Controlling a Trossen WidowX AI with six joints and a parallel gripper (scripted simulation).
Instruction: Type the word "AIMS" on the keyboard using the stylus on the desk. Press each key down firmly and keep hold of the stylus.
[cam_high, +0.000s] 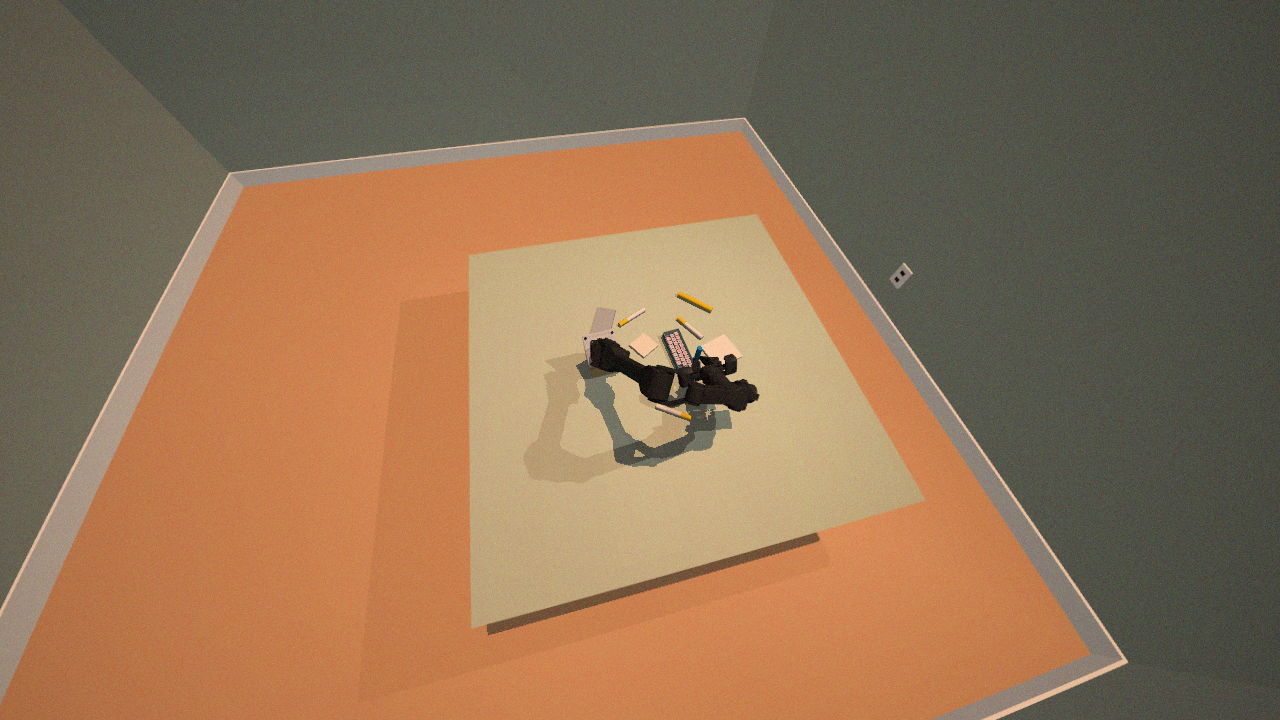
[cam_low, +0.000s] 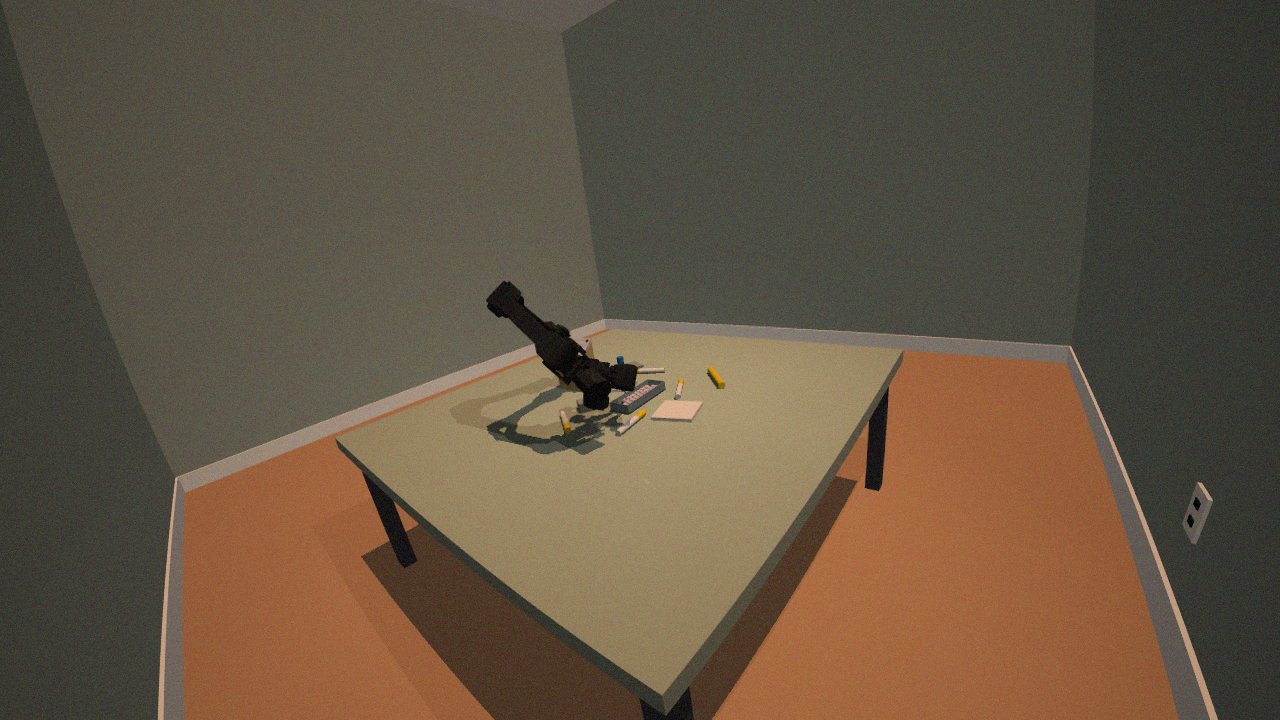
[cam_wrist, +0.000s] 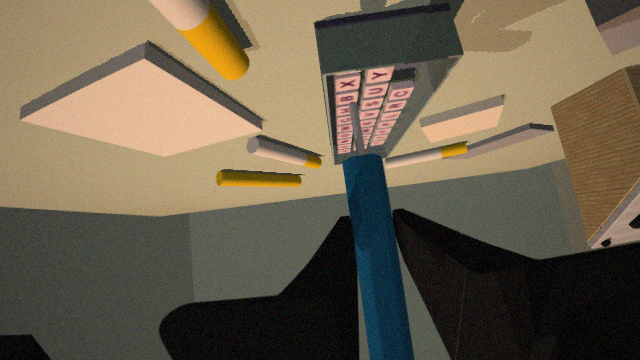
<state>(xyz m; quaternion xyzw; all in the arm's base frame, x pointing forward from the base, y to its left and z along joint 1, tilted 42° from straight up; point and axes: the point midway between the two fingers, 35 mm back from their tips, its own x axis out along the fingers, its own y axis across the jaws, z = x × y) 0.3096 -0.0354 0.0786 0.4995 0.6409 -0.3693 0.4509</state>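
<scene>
The small grey block is 120 mm behind my gripper tip, 50 mm to the right of it and 80 mm below it. From my gripper tip the other things lie so: blue stylus: 10 mm below; then grey stylus tip: 50 mm below; then yellow stick: 70 mm ahead, 290 mm to the left, 80 mm below.
</scene>
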